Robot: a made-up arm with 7 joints.
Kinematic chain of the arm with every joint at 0, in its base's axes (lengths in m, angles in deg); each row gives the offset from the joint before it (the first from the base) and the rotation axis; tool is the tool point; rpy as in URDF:
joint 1: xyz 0 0 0.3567 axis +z
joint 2: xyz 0 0 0 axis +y
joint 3: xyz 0 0 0.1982 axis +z
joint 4: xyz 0.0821 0 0 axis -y
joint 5: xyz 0.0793 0 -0.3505 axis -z
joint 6: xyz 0 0 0 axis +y
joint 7: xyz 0.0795 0 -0.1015 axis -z
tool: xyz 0 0 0 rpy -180 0 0
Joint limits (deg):
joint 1: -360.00..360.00
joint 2: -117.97..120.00
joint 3: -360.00..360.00
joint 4: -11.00..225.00
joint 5: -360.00..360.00
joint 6: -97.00..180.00
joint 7: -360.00..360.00
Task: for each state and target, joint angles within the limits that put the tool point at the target. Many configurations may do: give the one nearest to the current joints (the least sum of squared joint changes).
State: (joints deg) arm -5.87 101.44 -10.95 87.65 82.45 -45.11 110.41
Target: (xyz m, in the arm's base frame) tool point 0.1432 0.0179 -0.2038
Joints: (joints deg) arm 2.15 108.36 15.62 91.34 77.52 -32.89 110.41
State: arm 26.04 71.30 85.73 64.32 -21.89 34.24 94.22
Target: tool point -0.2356 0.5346 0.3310
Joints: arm 39.43 73.93 82.52 72.64 -21.61 31.44 94.22
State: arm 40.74 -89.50 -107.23 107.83 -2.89 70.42 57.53
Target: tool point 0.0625 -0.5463 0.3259
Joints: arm 28.11 -83.63 -95.80 92.71 -0.60 89.18 57.53
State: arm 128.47 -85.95 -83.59 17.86 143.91 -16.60 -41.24
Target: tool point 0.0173 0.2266 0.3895
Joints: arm 119.50 -102.81 -72.09 10.12 156.84 -34.26 -41.24
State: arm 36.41 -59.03 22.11 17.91 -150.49 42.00 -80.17
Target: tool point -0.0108 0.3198 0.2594
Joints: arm 66.46 -43.92 41.73 6.11 -149.32 30.08 -80.17
